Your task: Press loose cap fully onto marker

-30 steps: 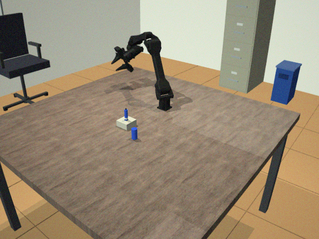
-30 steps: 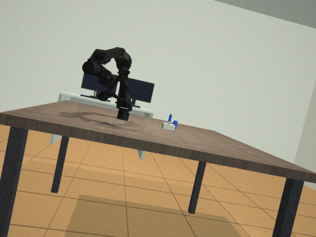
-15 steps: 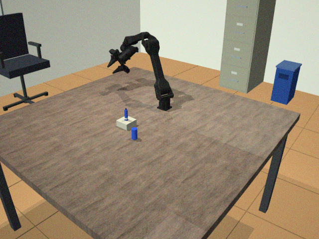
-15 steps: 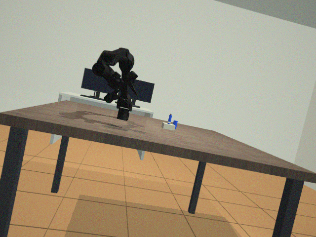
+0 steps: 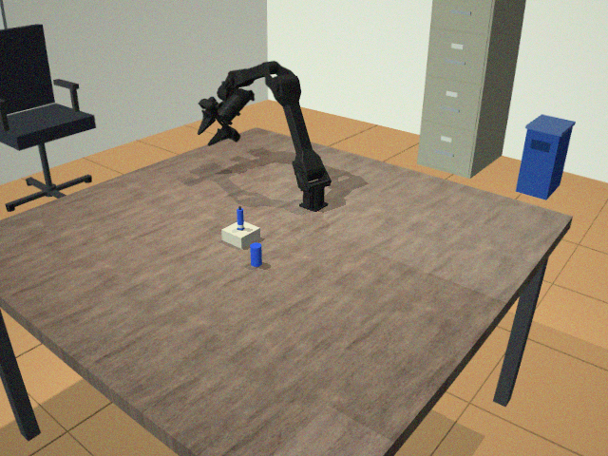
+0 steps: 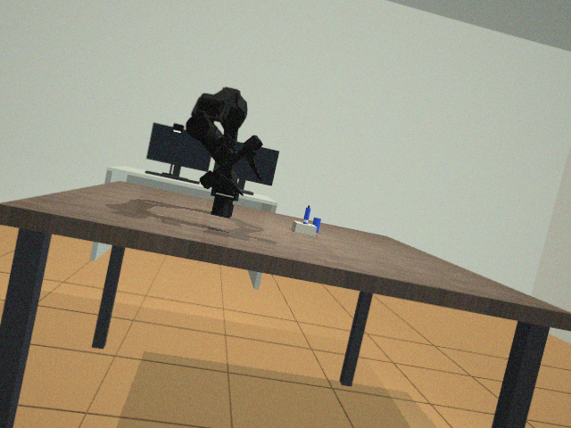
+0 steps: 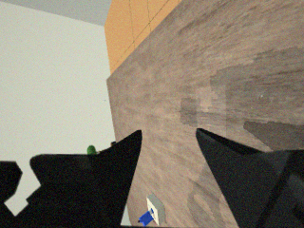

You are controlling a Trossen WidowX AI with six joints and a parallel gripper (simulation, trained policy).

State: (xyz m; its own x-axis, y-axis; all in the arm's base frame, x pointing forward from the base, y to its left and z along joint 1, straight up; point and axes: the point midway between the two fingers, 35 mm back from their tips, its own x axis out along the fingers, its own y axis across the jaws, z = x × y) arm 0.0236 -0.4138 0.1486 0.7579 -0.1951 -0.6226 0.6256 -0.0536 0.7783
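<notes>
Right now my gripper tip is 52 cm to the right of the blue cap, 31 cm short of it and 10 cm above it. Also, from my gripper tip: white holder block 40 cm to the left, 24 cm ahead, 11 cm below.
</notes>
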